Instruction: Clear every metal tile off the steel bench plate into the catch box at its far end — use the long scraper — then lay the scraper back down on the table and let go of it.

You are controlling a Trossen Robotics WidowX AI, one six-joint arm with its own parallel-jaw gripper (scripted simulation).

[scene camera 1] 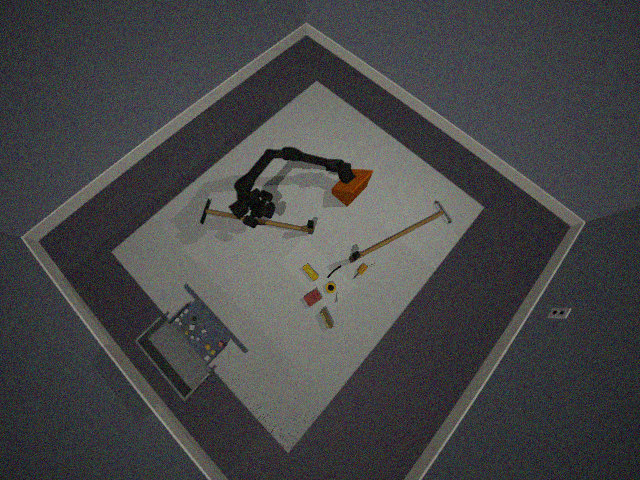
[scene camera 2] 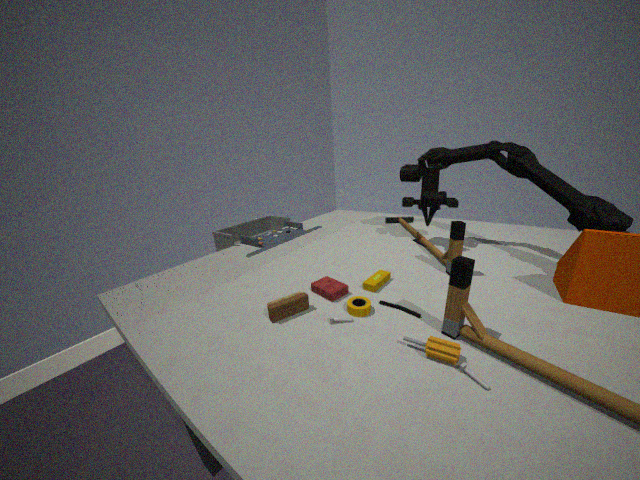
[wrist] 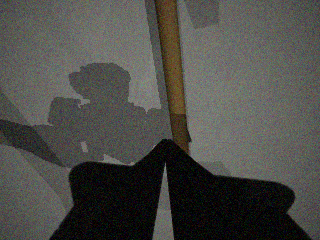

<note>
The gripper point(scene camera 2: 427, 225) is shut, holding nothing. Further things: a long scraper point(scene camera 2: 457, 233), a yellow-handled tool point(scene camera 2: 443, 350) and a wooden block point(scene camera 2: 284, 307).
The gripper shows as well in the wrist view point(wrist: 166, 143). The wrist view does not show the yellow-handled tool: it is out of frame. The wrist view misses the wooden block: it is out of frame.
</note>
